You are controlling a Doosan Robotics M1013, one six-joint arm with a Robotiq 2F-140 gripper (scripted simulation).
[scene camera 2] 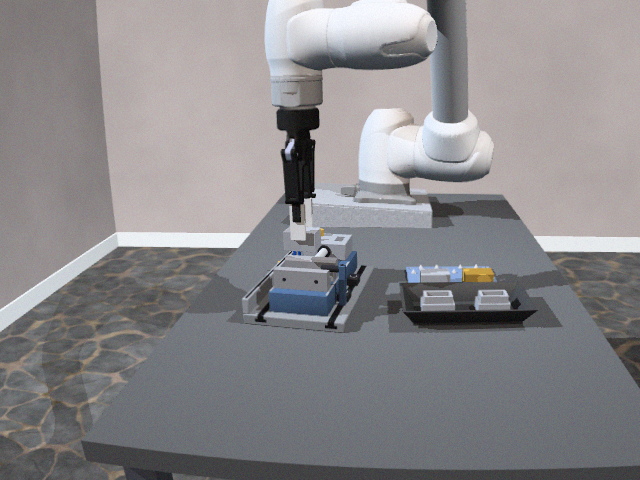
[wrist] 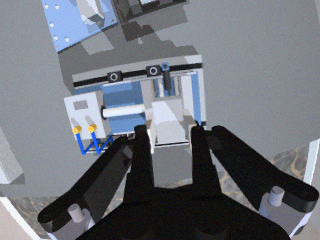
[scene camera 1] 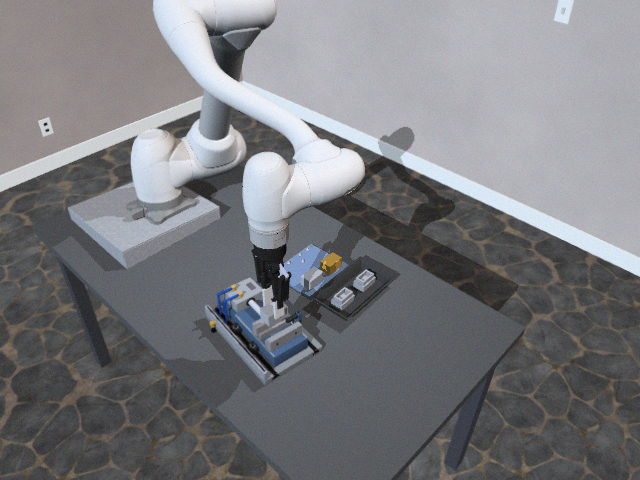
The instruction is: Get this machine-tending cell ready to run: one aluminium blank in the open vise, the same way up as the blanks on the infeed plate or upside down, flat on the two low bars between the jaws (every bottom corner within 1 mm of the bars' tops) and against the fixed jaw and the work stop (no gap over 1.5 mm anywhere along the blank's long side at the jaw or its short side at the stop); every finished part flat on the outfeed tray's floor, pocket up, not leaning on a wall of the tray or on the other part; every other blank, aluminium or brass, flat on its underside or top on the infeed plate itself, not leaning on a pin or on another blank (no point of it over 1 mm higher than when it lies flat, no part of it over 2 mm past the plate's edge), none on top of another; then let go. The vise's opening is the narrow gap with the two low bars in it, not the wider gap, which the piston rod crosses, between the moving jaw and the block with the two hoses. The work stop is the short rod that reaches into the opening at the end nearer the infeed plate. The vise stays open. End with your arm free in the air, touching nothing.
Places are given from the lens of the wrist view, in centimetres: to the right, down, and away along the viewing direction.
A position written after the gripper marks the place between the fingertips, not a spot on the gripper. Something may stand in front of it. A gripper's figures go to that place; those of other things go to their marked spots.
gripper (wrist: 169, 119): 1, 0, 21
aluminium blank (wrist: 168, 111): 1, -1, 20
